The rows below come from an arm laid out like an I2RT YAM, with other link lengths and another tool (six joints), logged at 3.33 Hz.
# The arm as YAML. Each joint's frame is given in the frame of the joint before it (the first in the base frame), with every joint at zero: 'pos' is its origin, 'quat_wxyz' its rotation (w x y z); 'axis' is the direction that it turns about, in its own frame. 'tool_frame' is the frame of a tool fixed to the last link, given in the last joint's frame.
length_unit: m
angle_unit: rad
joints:
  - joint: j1
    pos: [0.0, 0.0, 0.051]
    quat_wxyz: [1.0, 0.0, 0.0, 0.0]
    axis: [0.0, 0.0, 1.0]
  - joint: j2
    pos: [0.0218, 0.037, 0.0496]
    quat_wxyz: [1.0, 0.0, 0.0, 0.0]
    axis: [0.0, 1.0, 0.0]
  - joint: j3
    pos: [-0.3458, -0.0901, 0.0]
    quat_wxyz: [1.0, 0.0, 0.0, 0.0]
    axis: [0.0, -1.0, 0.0]
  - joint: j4
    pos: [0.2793, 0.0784, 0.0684]
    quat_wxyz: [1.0, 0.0, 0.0, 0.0]
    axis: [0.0, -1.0, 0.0]
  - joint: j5
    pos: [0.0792, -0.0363, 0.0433]
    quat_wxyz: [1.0, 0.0, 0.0, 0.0]
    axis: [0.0, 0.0, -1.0]
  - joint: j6
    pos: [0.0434, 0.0, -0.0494]
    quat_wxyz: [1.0, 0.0, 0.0, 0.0]
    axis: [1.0, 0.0, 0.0]
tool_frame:
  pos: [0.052, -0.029, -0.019]
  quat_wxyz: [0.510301, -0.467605, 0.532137, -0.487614]
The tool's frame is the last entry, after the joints.
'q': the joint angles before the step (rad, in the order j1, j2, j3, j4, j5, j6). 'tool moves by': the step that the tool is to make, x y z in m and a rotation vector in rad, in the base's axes. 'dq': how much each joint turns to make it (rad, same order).
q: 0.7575 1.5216 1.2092 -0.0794 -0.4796 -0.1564
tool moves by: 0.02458 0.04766 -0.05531 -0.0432 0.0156 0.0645
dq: 0.0321 0.1821 0.0245 0.0995 -0.0214 -0.0357
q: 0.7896 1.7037 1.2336 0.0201 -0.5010 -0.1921
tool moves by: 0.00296 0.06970 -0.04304 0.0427 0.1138 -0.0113
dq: 0.0885 0.1849 0.0798 0.1355 0.0429 0.1629
